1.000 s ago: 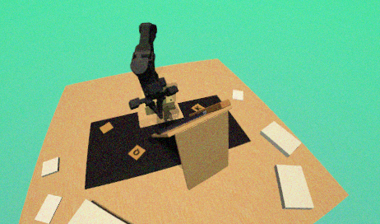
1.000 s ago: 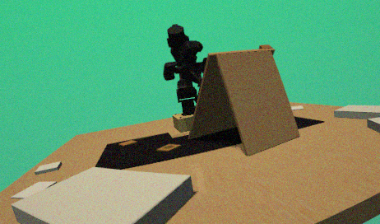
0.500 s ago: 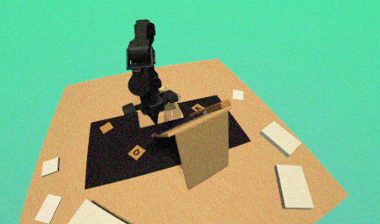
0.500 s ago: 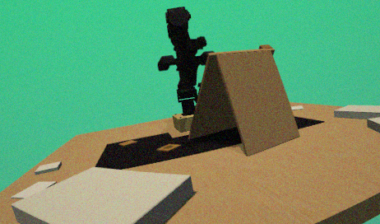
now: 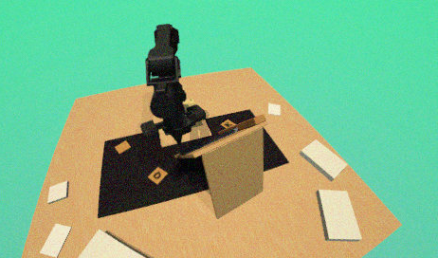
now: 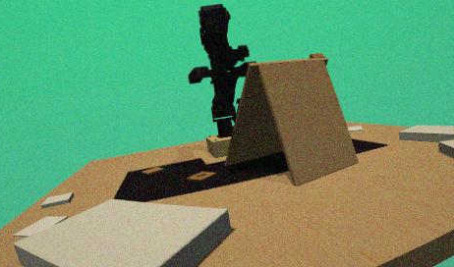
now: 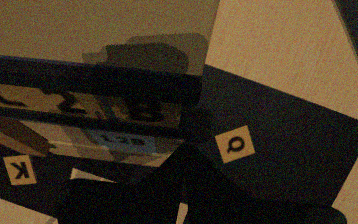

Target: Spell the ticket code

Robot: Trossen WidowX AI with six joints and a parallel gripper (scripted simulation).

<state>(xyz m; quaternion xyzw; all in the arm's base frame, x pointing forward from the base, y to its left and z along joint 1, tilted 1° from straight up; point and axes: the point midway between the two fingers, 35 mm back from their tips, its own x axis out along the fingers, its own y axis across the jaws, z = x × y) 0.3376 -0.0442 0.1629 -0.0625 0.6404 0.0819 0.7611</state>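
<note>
My gripper tip is now 50 mm past the white ticket, 60 mm to the right of it and 90 mm above it. Also, from my gripper tip: black mat: 140 mm behind, 40 mm to the left, 190 mm below.
</note>
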